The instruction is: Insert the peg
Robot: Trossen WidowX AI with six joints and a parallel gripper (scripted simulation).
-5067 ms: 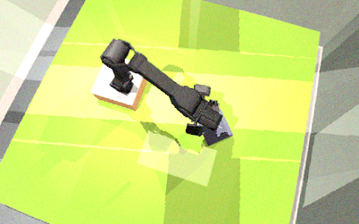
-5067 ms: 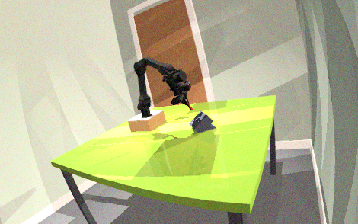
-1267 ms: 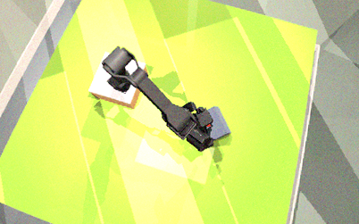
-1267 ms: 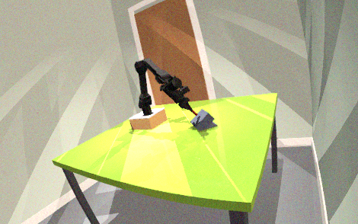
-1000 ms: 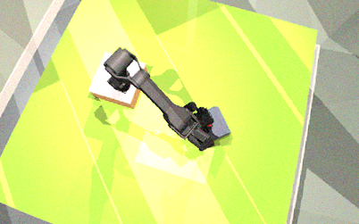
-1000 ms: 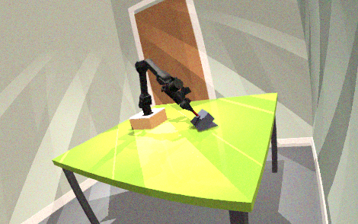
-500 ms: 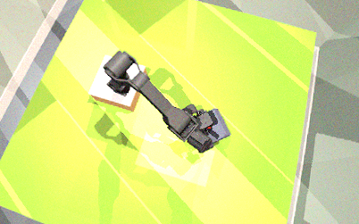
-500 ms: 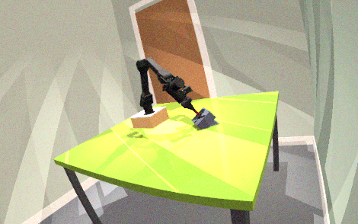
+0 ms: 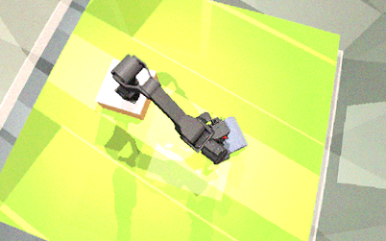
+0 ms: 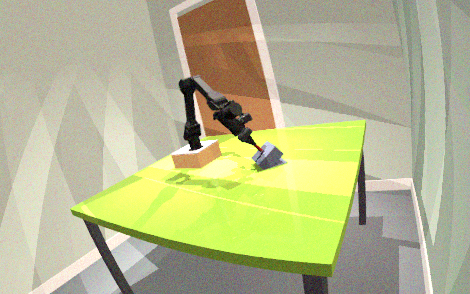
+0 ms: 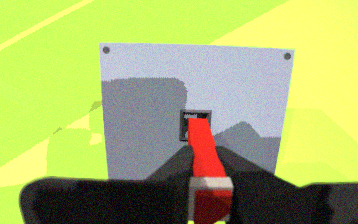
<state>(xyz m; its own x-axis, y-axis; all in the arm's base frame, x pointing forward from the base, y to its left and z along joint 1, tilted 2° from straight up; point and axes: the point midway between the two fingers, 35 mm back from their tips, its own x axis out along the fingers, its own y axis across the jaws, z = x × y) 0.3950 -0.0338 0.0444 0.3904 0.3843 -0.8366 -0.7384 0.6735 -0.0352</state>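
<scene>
My gripper tip is now 3 cm short of the sloped panel, 3 cm to the right of it and 7 cm above it. The rest, counted from my gripper tip: red peg 1 cm behind, 1 cm to the right, 1 cm above.
</scene>
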